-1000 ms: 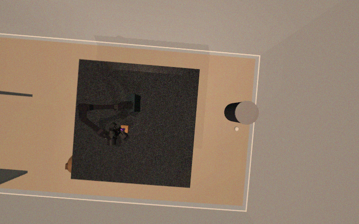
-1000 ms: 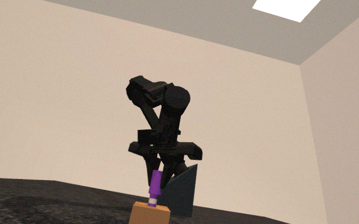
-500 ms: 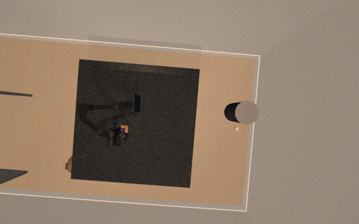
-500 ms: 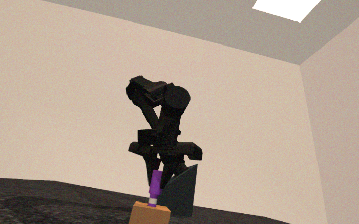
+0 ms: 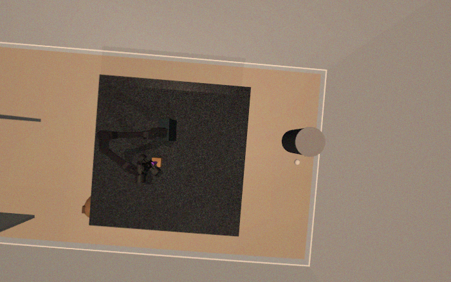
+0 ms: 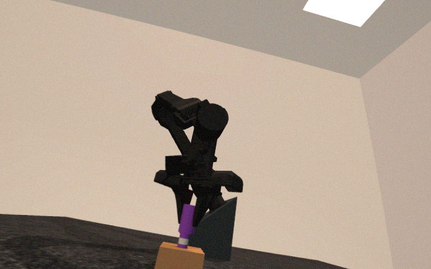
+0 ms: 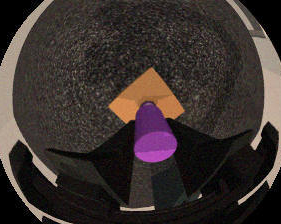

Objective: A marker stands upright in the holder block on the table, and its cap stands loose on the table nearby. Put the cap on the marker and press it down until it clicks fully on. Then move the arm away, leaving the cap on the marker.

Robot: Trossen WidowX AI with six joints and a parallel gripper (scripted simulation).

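The purple cap is 1 cm above my gripper tip. Round my gripper tip: orange holder block (5 cm below).
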